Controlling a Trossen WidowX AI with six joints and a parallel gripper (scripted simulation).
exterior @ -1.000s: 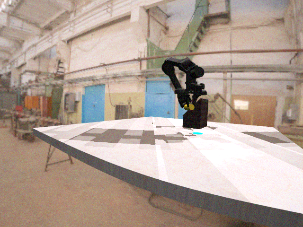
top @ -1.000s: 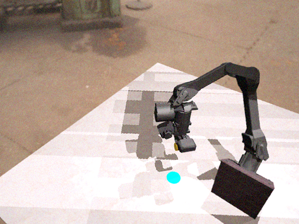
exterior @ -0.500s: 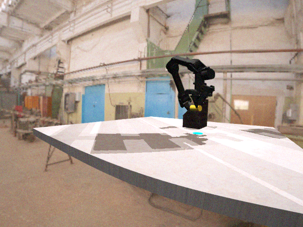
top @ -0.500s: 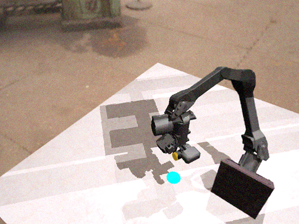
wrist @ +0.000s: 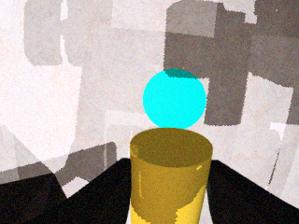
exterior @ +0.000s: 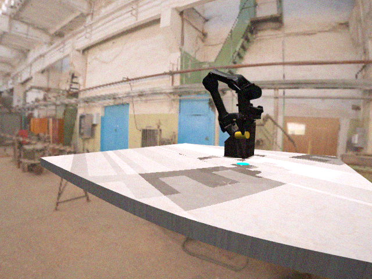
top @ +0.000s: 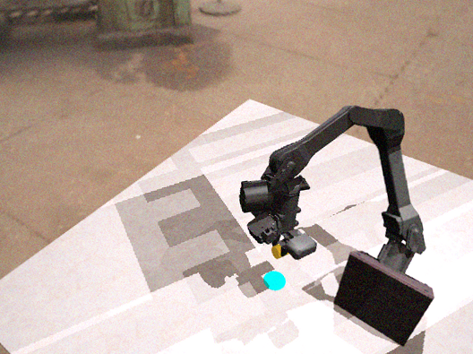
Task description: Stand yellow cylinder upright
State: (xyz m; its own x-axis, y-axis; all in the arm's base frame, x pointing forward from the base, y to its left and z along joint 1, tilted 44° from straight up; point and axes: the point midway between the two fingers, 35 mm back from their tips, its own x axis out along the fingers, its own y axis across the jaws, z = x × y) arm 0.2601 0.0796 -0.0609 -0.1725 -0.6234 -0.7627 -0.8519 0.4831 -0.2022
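My gripper tip is now 14 cm above the cyan circle. From my gripper tip the other things lie so: yellow cylinder 2 cm to the right, 1 cm behind.
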